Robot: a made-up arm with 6 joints.
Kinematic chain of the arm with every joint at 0, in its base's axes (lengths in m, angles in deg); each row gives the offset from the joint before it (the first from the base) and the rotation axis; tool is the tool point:
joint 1: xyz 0 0 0.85 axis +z
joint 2: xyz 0.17 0 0 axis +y
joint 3: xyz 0 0 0.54 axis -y
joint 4: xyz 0 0 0.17 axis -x
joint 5: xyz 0.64 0 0 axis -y
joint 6: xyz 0.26 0 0 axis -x
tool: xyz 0 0 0
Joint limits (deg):
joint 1: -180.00..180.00
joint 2: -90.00..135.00
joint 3: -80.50..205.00
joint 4: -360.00..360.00
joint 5: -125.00..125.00
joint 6: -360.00..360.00
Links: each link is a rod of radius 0.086 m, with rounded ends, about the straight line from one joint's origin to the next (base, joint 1, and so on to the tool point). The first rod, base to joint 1, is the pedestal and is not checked.
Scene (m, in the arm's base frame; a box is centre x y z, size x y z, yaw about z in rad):
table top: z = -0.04
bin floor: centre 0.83 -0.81 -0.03 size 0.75 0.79 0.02 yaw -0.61
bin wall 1: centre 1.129 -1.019 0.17 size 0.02 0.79 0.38 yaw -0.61
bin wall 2: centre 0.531 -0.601 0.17 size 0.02 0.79 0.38 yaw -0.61
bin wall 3: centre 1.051 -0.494 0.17 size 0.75 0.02 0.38 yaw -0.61
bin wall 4: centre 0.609 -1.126 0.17 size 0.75 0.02 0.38 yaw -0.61
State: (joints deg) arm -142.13 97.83 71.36 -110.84 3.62 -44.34
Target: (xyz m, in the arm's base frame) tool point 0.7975 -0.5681 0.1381
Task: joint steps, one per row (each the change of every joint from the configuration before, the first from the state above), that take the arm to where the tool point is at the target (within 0.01 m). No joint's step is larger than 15 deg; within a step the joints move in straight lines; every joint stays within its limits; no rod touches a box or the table.
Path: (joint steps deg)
1: 13.38 -8.22 -13.85 4.42 -9.01 0.00
2: 13.38 -8.21 -13.85 4.42 -9.01 0.00
3: 13.38 -8.22 -13.85 4.42 -9.01 0.00
4: 13.38 -8.22 -13.85 4.42 -9.01 0.00
5: 13.38 -8.21 -13.85 4.41 -9.01 0.00
6: 13.38 -8.22 -13.85 4.42 -9.01 0.00
7: 13.38 -8.22 -13.85 4.42 -9.01 0.00
8: 1.14 12.80 6.94 -3.52 6.87 0.00
9: 1.14 12.80 6.94 -3.53 6.88 0.00
10: 1.14 12.80 6.94 -3.52 6.87 0.00

